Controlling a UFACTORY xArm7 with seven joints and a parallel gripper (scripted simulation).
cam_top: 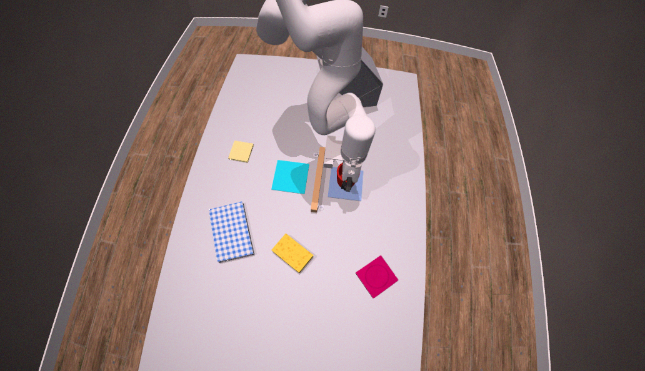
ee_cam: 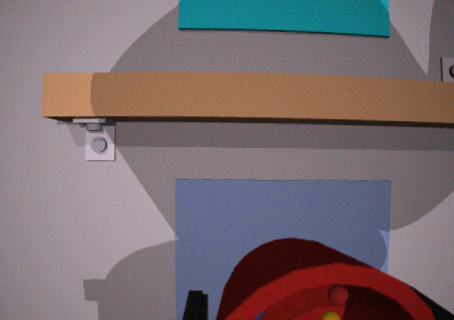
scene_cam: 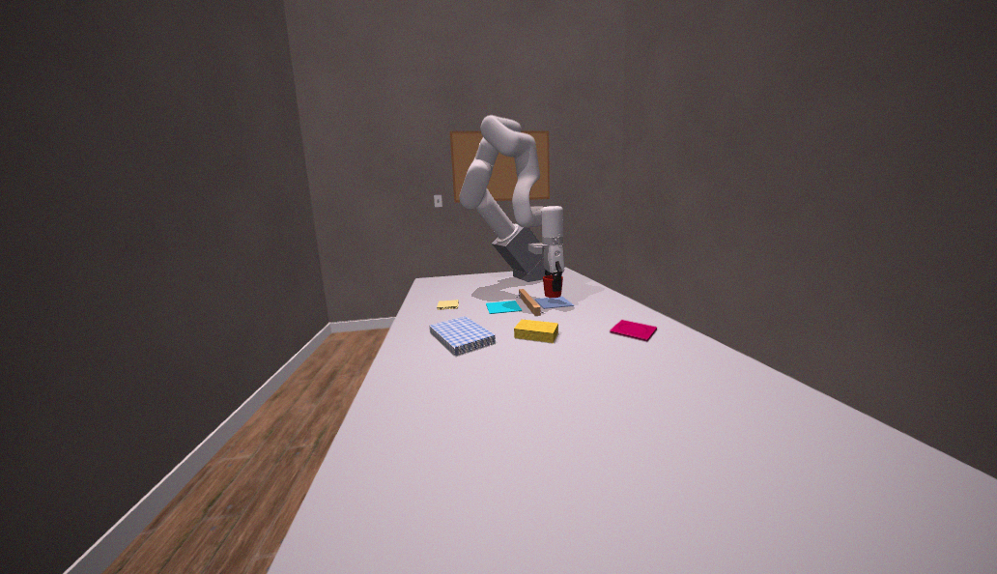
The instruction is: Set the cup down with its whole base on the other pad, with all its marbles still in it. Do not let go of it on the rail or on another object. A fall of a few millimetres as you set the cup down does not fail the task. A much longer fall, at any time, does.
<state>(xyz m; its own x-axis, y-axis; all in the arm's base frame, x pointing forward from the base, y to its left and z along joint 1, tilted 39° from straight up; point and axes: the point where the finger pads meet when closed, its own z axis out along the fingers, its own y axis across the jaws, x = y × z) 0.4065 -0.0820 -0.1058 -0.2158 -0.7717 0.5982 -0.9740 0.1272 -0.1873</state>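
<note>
Right now my hand is 19 cm to the left of the cyan pad, 8 cm above it and 4 cm past it. From my hand the other things lie so: wooden rail 9 cm to the right, 7 cm below, 2 cm behind; then red cup 2 cm below; then light blue pad 8 cm below.
</note>
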